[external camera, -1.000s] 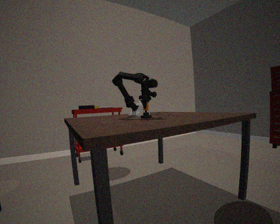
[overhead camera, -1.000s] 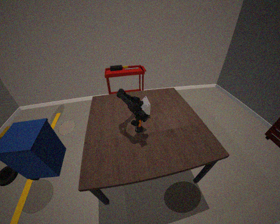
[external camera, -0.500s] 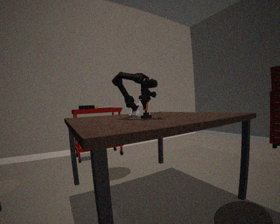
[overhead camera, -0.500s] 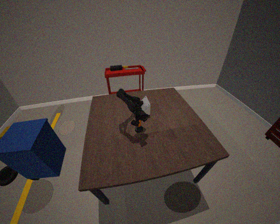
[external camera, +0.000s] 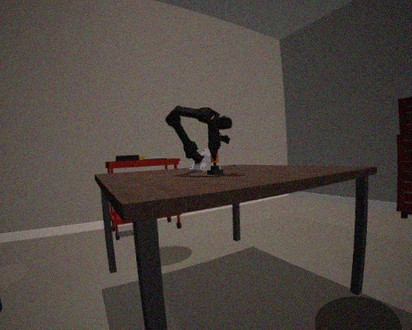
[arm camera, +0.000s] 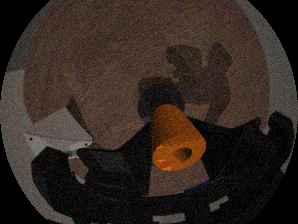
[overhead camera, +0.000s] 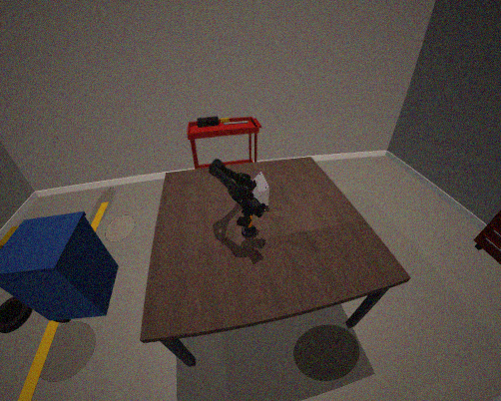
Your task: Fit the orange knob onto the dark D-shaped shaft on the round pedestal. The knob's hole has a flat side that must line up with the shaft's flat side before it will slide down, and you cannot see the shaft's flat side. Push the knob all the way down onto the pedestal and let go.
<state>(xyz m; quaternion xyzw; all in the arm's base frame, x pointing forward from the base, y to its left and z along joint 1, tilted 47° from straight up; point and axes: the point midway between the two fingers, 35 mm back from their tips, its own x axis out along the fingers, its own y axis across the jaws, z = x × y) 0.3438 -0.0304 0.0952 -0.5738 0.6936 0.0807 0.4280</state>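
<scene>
My gripper tip is now 2 cm below the orange knob. Round my gripper tip: round dark pedestal 4 cm below.
</scene>
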